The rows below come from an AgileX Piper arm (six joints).
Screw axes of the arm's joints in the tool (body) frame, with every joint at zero. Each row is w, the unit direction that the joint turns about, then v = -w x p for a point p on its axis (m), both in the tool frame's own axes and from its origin. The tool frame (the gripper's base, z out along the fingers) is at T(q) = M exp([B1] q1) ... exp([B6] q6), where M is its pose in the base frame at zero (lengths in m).
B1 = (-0.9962, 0, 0.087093, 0, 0.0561, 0)
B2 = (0, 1, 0, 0.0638, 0, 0.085)
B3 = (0, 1, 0, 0.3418, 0, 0.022)
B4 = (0, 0, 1, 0, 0, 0)
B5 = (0, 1, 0, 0.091, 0, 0)
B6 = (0, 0, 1, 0, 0, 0)
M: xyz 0.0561 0 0.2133 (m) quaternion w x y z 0.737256 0 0.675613 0
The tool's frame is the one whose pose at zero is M.
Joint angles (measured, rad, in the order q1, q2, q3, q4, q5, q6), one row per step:
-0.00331, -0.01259, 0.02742, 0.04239, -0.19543, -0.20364
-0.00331, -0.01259, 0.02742, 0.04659, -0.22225, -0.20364
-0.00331, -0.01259, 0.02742, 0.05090, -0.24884, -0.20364
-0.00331, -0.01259, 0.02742, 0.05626, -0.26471, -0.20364
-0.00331, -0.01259, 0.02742, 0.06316, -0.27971, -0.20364
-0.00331, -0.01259, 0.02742, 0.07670, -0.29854, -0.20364
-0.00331, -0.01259, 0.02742, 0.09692, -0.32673, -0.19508
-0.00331, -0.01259, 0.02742, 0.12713, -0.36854, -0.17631
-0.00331, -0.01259, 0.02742, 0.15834, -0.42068, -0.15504
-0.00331, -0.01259, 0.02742, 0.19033, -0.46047, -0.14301
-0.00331, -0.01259, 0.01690, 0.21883, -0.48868, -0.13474
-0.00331, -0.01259, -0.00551, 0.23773, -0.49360, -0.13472
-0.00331, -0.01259, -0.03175, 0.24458, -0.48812, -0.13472
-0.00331, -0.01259, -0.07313, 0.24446, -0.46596, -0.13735
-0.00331, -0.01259, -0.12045, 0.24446, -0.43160, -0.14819
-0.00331, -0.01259, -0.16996, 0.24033, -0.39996, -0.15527
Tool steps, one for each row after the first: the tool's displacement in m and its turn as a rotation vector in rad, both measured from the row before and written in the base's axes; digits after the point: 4 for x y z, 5 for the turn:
-0.0007, -0.0002, 0.0023, 0.00419, -0.02681, -0.00089
-0.0007, -0.0002, 0.0023, 0.00430, -0.02657, -0.00098
-0.0005, -0.0002, 0.0014, 0.00535, -0.01587, -0.00046
-0.0005, -0.0002, 0.0013, 0.00690, -0.01500, -0.00039
-0.0006, -0.0005, 0.0016, 0.01354, -0.01883, -0.00033
-0.0010, -0.0008, 0.0023, 0.02818, -0.02841, 0.00223
-0.0015, -0.0013, 0.0033, 0.04747, -0.04242, 0.00514
-0.0021, -0.0017, 0.0040, 0.05048, -0.05294, 0.00435
-0.0018, -0.0018, 0.0029, 0.04276, -0.04022, 0.00126
-0.0023, -0.0016, 0.0053, 0.03578, -0.03903, 0.00076
-0.0024, -0.0009, 0.0074, 0.01885, -0.02727, 0.00068
-0.0024, -0.0002, 0.0080, 0.00658, -0.02094, 0.00211
-0.0035, 0.0004, 0.0116, -0.00313, -0.01958, 0.00377
-0.0040, 0.0007, 0.0125, -0.01035, -0.01281, 0.00177
-0.0050, 0.0008, 0.0132, -0.01152, -0.01807, 0.00210

